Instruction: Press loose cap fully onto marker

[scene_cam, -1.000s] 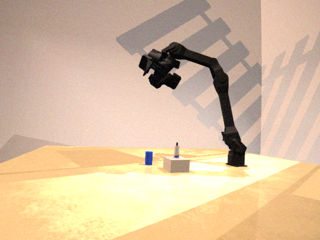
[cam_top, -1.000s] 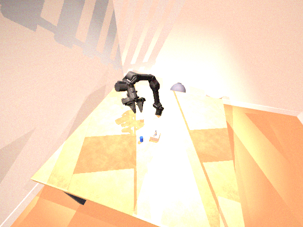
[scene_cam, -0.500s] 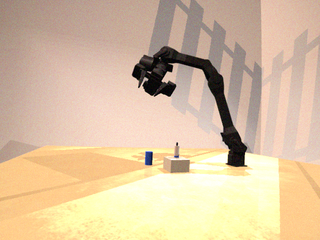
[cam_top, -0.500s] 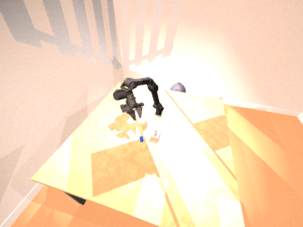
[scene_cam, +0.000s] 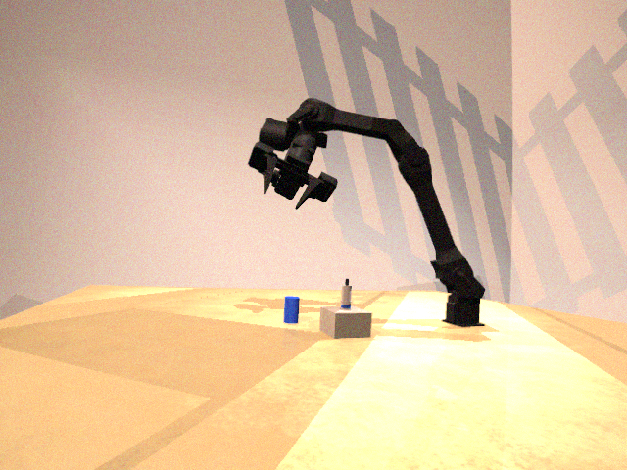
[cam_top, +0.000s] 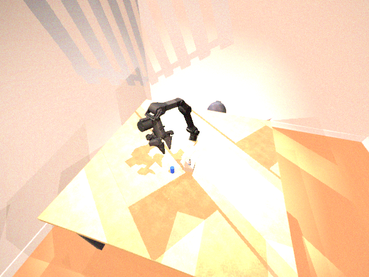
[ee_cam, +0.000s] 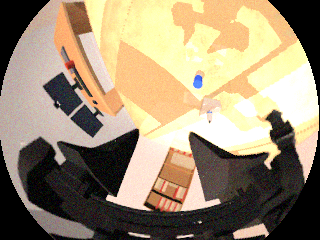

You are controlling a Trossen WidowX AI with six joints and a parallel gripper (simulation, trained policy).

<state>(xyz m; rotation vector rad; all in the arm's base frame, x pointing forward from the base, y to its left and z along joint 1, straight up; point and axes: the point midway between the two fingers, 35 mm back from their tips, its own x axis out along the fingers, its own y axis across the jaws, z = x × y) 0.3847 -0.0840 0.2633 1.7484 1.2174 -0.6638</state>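
The blue cap lies 210 mm below my gripper tip, 30 mm behind it and 10 mm to the left of it. Also, from my gripper tip: pale holder block: 220 mm below, 110 mm to the left, 100 mm behind.
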